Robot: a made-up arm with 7 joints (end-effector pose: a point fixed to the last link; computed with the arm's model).
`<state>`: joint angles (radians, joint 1 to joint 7).
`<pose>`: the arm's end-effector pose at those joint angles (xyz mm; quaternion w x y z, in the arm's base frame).
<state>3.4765 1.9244 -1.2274 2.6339 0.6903 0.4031 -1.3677</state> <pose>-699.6 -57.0 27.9 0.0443 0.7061 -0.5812 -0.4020</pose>
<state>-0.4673 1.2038 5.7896 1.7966 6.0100 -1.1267 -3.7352</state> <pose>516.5 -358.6 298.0 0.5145 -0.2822 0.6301 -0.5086</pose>
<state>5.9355 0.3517 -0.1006 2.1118 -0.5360 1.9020 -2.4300</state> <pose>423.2 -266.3 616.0 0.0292 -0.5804 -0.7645 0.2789</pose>
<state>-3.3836 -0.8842 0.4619 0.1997 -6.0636 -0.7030 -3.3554</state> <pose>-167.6 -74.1 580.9 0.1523 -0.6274 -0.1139 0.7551</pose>
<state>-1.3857 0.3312 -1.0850 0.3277 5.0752 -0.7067 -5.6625</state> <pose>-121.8 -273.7 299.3 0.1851 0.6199 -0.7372 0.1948</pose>
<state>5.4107 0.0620 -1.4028 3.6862 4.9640 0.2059 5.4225</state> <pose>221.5 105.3 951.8 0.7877 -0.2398 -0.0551 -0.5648</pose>
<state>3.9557 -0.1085 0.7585 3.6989 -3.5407 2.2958 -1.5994</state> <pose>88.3 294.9 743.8 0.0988 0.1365 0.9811 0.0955</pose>
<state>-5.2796 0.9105 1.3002 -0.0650 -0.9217 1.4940 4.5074</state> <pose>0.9 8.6 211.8 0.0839 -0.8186 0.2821 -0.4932</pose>
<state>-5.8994 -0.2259 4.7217 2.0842 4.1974 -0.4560 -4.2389</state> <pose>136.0 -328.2 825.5 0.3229 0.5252 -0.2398 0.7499</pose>
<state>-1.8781 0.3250 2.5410 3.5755 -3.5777 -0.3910 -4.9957</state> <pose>-71.2 -272.8 927.4 0.6883 0.1507 -0.1882 0.6842</pose>
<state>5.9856 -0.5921 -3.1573 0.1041 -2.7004 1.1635 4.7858</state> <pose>-126.2 73.3 133.6 0.3566 -0.8448 -0.3926 0.0708</pose>
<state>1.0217 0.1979 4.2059 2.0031 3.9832 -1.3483 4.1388</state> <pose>256.6 -116.1 714.4 0.3178 -0.5311 0.7084 -0.3392</pose>
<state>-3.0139 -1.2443 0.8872 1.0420 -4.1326 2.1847 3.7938</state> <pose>281.1 -335.9 551.7 0.2912 0.7605 0.3812 0.4377</pose>
